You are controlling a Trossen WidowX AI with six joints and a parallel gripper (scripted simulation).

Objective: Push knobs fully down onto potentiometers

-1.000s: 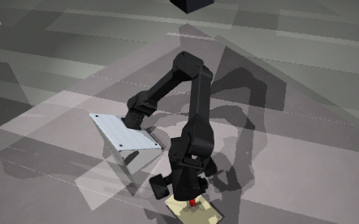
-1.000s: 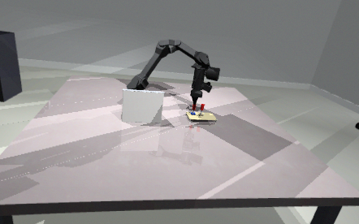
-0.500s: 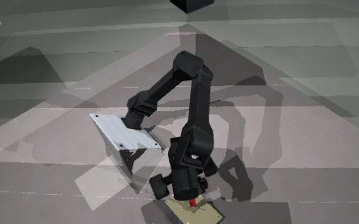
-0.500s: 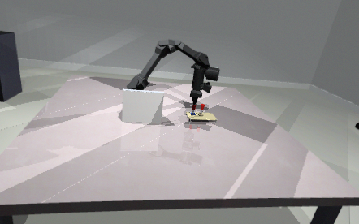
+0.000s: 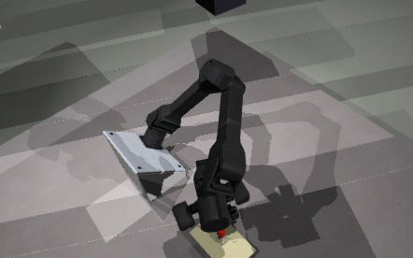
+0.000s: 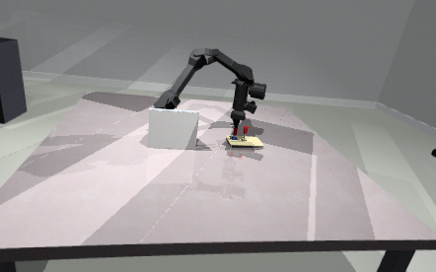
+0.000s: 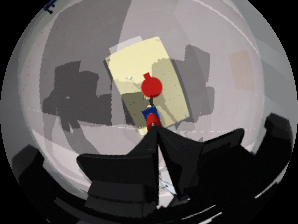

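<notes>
Right now the red knob is 50 mm ahead of my gripper tip and 10 mm to the right of it.
</notes>
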